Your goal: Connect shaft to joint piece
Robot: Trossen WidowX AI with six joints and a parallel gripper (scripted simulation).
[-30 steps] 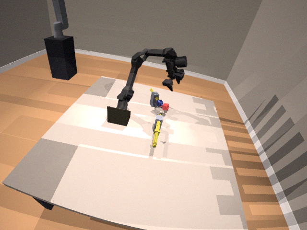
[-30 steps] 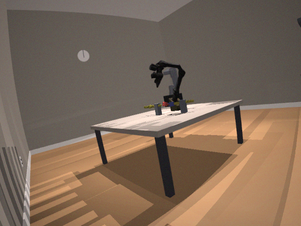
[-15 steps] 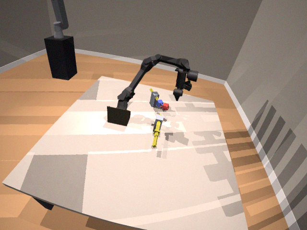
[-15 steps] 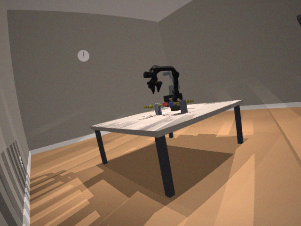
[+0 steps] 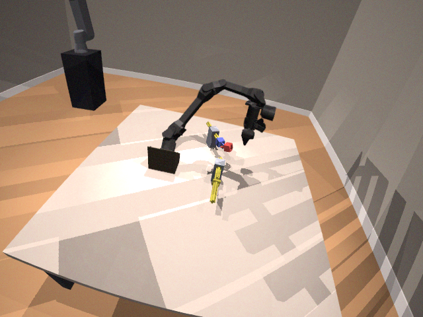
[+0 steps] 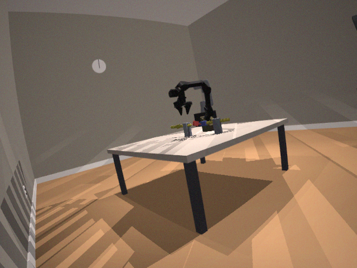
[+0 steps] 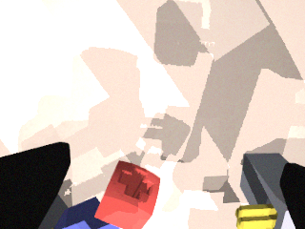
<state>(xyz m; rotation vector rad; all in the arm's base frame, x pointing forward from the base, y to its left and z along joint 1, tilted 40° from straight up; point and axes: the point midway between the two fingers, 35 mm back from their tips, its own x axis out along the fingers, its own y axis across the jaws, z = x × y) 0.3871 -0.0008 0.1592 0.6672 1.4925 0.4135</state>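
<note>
Now: the red joint piece 90 mm below my gripper tip, 80 mm behind it and 40 mm to the left of it.
</note>
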